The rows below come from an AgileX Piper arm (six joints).
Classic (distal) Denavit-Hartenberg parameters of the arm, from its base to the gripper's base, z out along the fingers. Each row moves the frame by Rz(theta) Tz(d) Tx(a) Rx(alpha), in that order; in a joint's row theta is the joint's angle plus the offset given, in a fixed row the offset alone. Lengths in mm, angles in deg.
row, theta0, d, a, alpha
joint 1, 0, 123, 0, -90
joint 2, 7.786, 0, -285, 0
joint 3, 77.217, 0, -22, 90
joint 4, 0, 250.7, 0, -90
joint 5, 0, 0, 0, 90
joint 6, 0, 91, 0, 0
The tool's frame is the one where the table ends.
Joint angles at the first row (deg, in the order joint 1, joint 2, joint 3, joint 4, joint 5, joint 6):
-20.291 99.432 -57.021 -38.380 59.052 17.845
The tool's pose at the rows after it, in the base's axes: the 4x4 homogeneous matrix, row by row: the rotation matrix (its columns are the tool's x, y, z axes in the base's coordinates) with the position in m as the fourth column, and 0 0 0 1 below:
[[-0.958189 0.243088 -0.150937 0.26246], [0.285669 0.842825 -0.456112 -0.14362], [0.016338 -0.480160 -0.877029 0.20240], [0 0 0 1]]
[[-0.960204 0.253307 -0.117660 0.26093], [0.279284 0.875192 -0.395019 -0.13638], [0.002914 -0.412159 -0.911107 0.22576], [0 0 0 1]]
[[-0.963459 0.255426 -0.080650 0.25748], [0.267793 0.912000 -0.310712 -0.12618], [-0.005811 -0.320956 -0.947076 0.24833], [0 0 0 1]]
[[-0.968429 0.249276 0.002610 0.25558], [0.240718 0.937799 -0.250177 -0.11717], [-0.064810 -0.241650 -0.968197 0.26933], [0 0 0 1]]
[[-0.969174 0.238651 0.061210 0.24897], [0.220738 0.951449 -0.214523 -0.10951], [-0.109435 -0.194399 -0.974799 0.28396], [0 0 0 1]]
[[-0.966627 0.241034 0.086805 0.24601], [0.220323 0.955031 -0.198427 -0.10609], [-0.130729 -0.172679 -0.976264 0.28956], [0 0 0 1]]
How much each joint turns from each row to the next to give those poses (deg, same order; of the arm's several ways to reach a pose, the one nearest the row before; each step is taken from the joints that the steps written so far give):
0.001 -2.691 -2.086 5.031 1.806 -4.281
-0.001 -3.182 -2.566 6.156 3.305 -5.413
0.001 -3.121 -2.471 7.049 3.882 -5.362
0.000 -3.096 -1.860 5.646 0.977 -3.999
0.000 -3.056 -0.242 3.428 0.588 -2.428
0.000 -1.279 0.000 1.498 0.141 -0.499

